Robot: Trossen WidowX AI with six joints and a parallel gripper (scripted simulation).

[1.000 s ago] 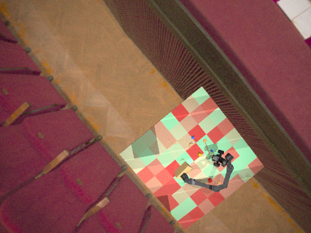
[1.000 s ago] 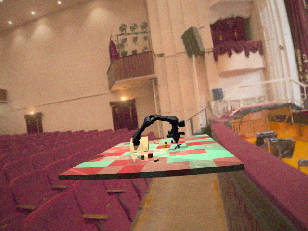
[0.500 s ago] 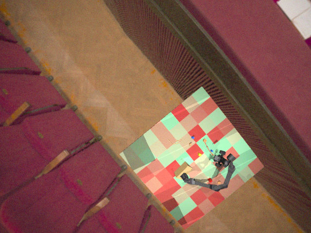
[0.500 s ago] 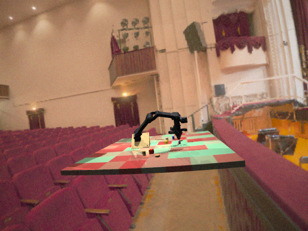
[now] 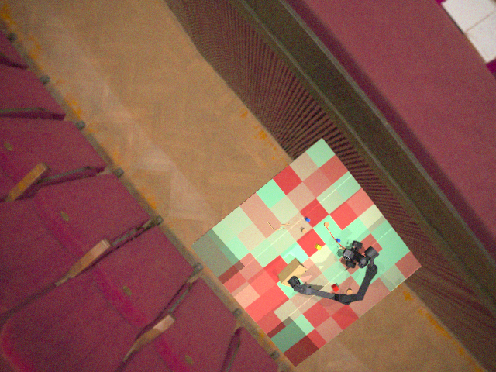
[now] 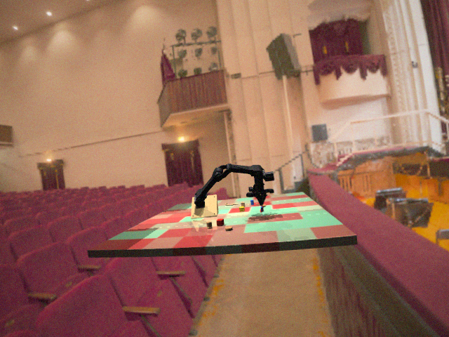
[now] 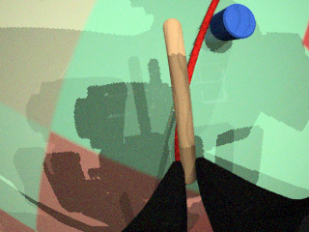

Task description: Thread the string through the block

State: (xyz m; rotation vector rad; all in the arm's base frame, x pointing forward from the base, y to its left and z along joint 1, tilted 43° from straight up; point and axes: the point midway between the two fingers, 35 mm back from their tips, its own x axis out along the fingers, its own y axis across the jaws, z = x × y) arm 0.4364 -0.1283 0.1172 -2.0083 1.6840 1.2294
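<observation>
The yellow cube lies 130 mm behind my gripper tip, 160 mm to the left of it and 40 mm below it. Round my gripper tip: red cube: 270 mm behind, 160 mm to the right, 40 mm below; then round wooden button: 40 mm ahead, 230 mm to the left, 50 mm below; then thin wooden stick: 10 mm behind, 10 mm to the left.
</observation>
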